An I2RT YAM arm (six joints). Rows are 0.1 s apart.
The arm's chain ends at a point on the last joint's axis. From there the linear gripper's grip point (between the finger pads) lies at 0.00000 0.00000 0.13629 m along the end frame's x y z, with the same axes.
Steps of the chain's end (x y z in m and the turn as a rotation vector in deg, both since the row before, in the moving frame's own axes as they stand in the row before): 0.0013 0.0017 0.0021 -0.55 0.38 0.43; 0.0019 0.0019 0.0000 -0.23 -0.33 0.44; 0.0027 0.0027 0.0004 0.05 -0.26 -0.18; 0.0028 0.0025 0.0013 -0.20 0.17 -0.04; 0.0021 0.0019 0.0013 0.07 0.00 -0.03; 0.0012 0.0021 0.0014 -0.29 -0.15 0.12; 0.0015 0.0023 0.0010 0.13 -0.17 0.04; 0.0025 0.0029 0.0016 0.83 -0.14 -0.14; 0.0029 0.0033 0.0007 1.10 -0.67 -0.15; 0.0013 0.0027 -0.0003 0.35 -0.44 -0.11; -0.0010 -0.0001 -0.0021 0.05 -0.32 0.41; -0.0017 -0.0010 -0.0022 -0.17 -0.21 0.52
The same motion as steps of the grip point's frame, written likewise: 0.0022 0.0030 0.0021 -0.55 0.38 0.43; 0.0011 0.0024 0.0000 -0.23 -0.33 0.44; 0.0021 0.0026 0.0004 0.05 -0.26 -0.18; 0.0032 0.0030 0.0013 -0.20 0.17 -0.04; 0.0021 0.0017 0.0013 0.07 0.00 -0.03; 0.0008 0.0028 0.0014 -0.29 -0.15 0.12; 0.0011 0.0020 0.0010 0.13 -0.17 0.04; 0.0022 0.0009 0.0016 0.83 -0.14 -0.14; 0.0013 0.0007 0.0007 1.10 -0.67 -0.15; 0.0003 0.0019 -0.0003 0.35 -0.44 -0.11; -0.0018 -0.0002 -0.0021 0.05 -0.32 0.41; -0.0022 -0.0006 -0.0022 -0.17 -0.21 0.52
